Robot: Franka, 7 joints.
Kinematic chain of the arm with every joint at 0, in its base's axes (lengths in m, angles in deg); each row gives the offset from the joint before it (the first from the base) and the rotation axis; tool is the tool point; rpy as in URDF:
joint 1: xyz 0 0 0.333 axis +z
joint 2: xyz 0 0 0 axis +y
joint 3: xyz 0 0 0.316 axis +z
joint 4: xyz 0.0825 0 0 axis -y
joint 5: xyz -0.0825 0 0.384 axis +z
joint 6: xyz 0 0 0 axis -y
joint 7: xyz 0.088 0 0 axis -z
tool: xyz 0 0 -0.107 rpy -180 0 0
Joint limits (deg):
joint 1: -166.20..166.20
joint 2: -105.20..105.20
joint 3: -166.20..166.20
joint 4: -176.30..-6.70
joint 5: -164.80..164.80
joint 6: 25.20..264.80
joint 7: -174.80..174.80
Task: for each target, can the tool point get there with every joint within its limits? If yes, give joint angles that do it. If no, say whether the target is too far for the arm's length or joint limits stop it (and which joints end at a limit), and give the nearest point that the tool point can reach.
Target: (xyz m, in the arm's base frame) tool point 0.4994 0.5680 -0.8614
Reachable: no: too far | nearest point 0.3333 0.3790 -0.3124 | short by 0.604 m
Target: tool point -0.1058 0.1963 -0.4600
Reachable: no: joint limits stop it (at a limit: joint 2) | nearest point -0.1104 0.2049 -0.3584 | short by 0.102 m
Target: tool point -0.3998 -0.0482 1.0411
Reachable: yes | joints 124.55 25.28 120.80 -40.48 121.82 175.91 73.73
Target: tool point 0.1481 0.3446 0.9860
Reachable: yes | joints -81.56 -27.11 51.08 -33.76 -54.85 229.93 133.37
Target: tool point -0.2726 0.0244 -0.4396
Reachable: no: joint limits stop it (at a limit: joint 1, joint 2) | nearest point -0.2731 0.0294 -0.3596 | short by 0.080 m
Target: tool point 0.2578 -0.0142 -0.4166
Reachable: no: joint limits stop it (at a limit: joint 2) | nearest point 0.2602 -0.0143 -0.3603 | short by 0.056 m
